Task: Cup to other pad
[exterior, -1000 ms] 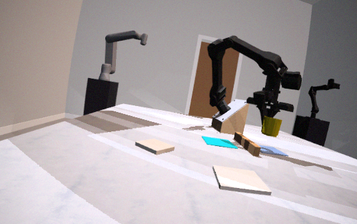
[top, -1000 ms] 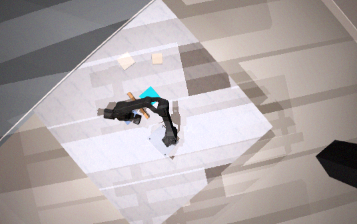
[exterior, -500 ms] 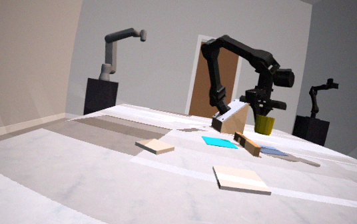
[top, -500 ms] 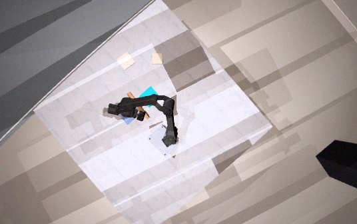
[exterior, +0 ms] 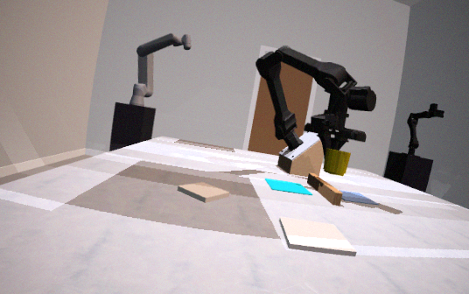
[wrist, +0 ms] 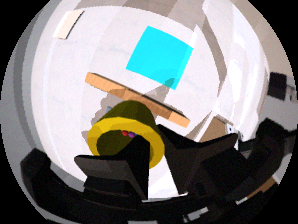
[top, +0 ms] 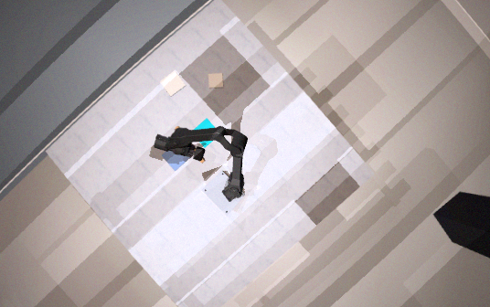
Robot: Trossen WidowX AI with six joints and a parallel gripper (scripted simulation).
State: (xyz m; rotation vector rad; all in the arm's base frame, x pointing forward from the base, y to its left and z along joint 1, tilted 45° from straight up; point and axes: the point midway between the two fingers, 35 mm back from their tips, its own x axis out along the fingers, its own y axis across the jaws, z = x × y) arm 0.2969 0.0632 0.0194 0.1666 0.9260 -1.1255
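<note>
Now: gripper tip 110 mm to the left of the cyan pad, 100 mm above it and 30 mm short of it. Also, from my gripper tip: yellow cup (20 mm to the left, 20 mm ahead); wooden bar (90 mm below, 30 mm ahead, 10 mm to the right); pale blue pad (100 mm below, 90 mm to the left, 20 mm ahead).
</note>
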